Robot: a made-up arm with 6 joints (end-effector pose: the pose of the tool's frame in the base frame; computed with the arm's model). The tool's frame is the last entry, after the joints. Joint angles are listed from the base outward.
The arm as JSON. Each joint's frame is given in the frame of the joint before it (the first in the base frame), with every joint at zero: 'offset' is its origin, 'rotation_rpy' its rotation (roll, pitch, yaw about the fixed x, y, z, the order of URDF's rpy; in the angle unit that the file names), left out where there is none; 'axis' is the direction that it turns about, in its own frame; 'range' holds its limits. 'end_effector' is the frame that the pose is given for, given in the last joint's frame.
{
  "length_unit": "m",
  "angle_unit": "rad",
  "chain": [
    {
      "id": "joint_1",
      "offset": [
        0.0,
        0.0,
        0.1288
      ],
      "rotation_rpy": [
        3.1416,
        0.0,
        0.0
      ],
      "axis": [
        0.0,
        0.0,
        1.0
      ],
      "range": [
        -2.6,
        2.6
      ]
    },
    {
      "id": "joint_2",
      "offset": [
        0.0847,
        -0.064,
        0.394
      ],
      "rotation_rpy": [
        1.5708,
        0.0,
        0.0
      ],
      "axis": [
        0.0,
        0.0,
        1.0
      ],
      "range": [
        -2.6,
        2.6
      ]
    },
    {
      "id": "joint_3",
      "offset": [
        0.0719,
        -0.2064,
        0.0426
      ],
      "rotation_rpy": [
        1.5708,
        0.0,
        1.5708
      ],
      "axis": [
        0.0,
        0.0,
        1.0
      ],
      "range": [
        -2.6,
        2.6
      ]
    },
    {
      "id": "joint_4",
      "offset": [
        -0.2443,
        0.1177,
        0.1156
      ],
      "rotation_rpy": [
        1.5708,
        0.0,
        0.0
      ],
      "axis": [
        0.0,
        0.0,
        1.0
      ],
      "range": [
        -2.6,
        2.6
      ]
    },
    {
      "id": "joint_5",
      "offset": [
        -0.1,
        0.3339,
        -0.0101
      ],
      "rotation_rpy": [
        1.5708,
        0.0,
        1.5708
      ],
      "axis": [
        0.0,
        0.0,
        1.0
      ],
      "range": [
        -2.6,
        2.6
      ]
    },
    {
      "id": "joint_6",
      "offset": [
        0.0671,
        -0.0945,
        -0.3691
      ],
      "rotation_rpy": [
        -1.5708,
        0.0,
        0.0
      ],
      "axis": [
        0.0,
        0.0,
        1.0
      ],
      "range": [
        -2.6,
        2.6
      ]
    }
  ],
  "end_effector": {
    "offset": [
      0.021,
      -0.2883,
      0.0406
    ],
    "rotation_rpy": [
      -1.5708,
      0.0,
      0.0
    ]
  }
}
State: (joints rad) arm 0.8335 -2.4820 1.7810 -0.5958 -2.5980 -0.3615
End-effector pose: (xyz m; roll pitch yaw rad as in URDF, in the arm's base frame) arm -0.4305 0.2836 -0.1056 1.1833 1.0670 -1.3876
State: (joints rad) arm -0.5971 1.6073 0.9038 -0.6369 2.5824 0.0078
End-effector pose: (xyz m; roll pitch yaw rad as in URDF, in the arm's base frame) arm 0.3846 0.2072 -0.8033 -2.5730 -0.7479 -1.0779
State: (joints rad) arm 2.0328 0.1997 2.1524 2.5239 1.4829 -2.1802
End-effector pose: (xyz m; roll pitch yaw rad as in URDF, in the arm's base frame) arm 0.0991 0.2647 0.3107 -3.0639 -0.0204 -3.0443
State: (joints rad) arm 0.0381 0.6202 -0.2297 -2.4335 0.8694 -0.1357
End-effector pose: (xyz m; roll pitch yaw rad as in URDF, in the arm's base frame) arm 0.1031 0.1889 -0.2429 -2.9599 -0.2275 -2.2011
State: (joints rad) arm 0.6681 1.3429 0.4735 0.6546 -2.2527 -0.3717
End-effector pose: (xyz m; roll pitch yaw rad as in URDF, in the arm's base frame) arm 0.6490 -0.6240 -0.3961 0.4640 -0.1841 1.2061
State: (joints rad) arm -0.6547 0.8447 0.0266 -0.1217 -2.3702 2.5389
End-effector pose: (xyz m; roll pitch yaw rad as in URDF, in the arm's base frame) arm 0.7760 0.9983 0.1881 2.5355 0.1750 0.0158
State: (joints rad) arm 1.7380 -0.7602 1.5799 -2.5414 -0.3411 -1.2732
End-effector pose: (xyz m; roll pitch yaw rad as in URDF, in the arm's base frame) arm 0.2169 -0.1132 0.1655 1.7539 0.4806 2.1998
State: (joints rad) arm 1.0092 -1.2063 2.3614 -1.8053 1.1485 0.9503
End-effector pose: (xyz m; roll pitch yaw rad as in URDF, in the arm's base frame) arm 0.3134 0.3166 0.2107 0.1736 -0.7225 0.1040
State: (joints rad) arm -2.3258 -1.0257 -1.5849 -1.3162 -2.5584 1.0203
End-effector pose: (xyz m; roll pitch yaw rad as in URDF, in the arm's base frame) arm -0.5684 0.0218 0.1501 0.3563 -0.4749 3.1179
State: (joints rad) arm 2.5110 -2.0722 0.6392 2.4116 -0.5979 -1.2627
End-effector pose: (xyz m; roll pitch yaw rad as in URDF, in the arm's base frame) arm 0.1474 -0.0341 -0.5437 2.8623 -0.0061 1.0272
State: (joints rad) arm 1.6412 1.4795 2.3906 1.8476 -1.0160 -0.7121
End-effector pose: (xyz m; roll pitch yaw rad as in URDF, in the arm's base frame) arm -0.2190 -0.0171 -0.1654 -0.1689 0.5408 -3.1240
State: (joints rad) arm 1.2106 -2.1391 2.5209 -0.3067 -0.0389 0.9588
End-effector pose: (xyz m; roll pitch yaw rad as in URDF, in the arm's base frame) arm -0.3911 0.3078 0.4776 -1.9952 -1.1898 -2.8415
